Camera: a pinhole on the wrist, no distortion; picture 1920 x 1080 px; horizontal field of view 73.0 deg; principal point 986.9 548.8 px. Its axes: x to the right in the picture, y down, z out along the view. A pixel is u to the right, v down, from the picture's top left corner.
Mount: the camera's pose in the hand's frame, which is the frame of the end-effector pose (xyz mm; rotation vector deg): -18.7 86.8 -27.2 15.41 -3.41 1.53
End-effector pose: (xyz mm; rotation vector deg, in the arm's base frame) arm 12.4 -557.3 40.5 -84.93 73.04 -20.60
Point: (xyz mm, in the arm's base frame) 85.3 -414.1 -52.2
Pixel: 815.2 765.4
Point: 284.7 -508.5 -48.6
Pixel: 1526.0 295.8
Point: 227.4 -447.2 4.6
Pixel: 1144.1 229.2
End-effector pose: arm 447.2 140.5 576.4 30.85 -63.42 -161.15
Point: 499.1 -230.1 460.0
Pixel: behind the camera
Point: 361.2 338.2 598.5
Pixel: outside the picture
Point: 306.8 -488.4 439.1
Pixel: behind the camera
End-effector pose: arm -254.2 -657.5 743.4 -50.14 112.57 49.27
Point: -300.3 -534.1 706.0
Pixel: 1499.4 972.1
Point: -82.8 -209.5 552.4
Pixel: 1040.1 813.4
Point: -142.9 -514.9 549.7
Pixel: 1478.9 215.5
